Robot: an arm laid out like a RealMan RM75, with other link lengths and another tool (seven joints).
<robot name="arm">
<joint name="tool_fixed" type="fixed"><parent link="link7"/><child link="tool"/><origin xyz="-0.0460 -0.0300 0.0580" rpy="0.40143 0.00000 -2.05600"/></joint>
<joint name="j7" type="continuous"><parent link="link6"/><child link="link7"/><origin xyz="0.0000 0.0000 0.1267" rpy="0.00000 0.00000 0.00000"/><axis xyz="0 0 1"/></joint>
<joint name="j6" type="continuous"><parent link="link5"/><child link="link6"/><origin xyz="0.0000 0.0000 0.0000" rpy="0.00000 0.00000 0.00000"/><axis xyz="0 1 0"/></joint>
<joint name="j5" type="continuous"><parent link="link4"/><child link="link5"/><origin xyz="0.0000 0.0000 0.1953" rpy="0.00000 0.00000 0.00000"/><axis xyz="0 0 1"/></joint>
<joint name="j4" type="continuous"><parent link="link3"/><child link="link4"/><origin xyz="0.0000 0.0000 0.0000" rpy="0.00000 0.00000 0.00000"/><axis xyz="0 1 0"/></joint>
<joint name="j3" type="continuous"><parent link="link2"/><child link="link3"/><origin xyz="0.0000 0.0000 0.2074" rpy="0.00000 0.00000 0.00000"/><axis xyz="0 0 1"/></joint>
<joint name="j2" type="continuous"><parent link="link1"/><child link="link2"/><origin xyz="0.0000 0.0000 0.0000" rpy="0.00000 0.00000 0.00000"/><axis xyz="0 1 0"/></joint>
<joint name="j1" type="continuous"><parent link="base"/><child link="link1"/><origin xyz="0.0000 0.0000 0.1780" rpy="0.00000 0.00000 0.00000"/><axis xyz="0 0 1"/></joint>
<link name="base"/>
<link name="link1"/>
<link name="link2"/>
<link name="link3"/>
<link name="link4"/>
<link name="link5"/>
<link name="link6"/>
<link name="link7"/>
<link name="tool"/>
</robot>
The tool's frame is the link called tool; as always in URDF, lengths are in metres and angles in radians. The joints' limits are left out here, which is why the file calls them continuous.
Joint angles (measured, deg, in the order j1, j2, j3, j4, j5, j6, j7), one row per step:
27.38, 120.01, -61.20, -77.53, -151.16, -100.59, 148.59
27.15, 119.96, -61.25, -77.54, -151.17, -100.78, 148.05
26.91, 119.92, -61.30, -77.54, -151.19, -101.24, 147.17
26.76, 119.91, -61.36, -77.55, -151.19, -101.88, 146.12
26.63, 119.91, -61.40, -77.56, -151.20, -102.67, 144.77
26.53, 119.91, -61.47, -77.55, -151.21, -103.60, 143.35
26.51, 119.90, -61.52, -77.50, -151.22, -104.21, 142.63
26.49, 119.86, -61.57, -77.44, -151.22, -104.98, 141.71
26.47, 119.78, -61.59, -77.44, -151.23, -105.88, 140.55
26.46, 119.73, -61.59, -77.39, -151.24, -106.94, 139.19
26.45, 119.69, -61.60, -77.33, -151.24, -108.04, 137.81
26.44, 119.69, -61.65, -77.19, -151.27, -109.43, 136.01
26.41, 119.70, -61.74, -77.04, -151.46, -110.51, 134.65
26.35, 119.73, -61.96, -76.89, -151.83, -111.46, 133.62
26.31, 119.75, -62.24, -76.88, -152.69, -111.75, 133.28
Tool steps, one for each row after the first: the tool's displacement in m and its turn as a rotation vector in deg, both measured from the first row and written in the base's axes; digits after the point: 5 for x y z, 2 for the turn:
0.00102, -0.00140, -0.00023, -0.40, -0.11, 0.22
0.00186, -0.00369, -0.00102, -1.19, -0.22, 0.62
0.00183, -0.00620, -0.00229, -2.23, -0.26, 1.22
0.00145, -0.00910, -0.00384, -3.51, -0.30, 2.05
0.00084, -0.01244, -0.00568, -4.98, -0.30, 2.92
0.00051, -0.01455, -0.00686, -5.89, -0.27, 3.31
0.00010, -0.01716, -0.00811, -7.01, -0.24, 3.81
-0.00049, -0.01999, -0.00904, -8.27, -0.24, 4.52
-0.00127, -0.02347, -0.01043, -9.77, -0.14, 5.31
-0.00215, -0.02717, -0.01193, -11.34, 0.00, 6.11
-0.00334, -0.03218, -0.01427, -13.42, 0.25, 7.14
-0.00362, -0.03643, -0.01610, -15.09, 0.34, 7.80
-0.00314, -0.04062, -0.01786, -16.64, 0.23, 8.17
-0.00094, -0.04241, -0.01802, -17.33, -0.57, 8.09

